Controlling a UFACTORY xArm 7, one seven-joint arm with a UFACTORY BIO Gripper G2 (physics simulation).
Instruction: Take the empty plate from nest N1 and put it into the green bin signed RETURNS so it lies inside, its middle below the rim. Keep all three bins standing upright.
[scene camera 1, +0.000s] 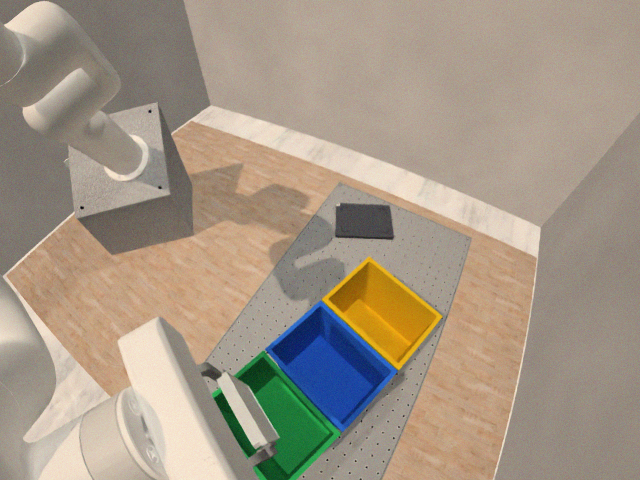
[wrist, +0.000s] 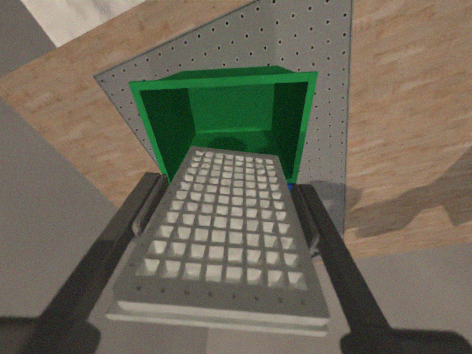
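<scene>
A pale plate with a grid of square wells is held across its width. My gripper is shut on it, one finger at each side. The plate is tilted. In the scene view it overlaps the near-left side of the green bin; in the wrist view its far end covers the bin's lower edge. I cannot tell how high above the rim it is. The green bin stands upright, open side up. Its sign does not show. A dark, flat block, perhaps a nest, lies on the perforated board, with no plate on it.
The blue bin stands upright beside the green bin, and the yellow bin stands upright beyond the blue one. All stand on the grey perforated board. The grey robot pedestal stands at the left.
</scene>
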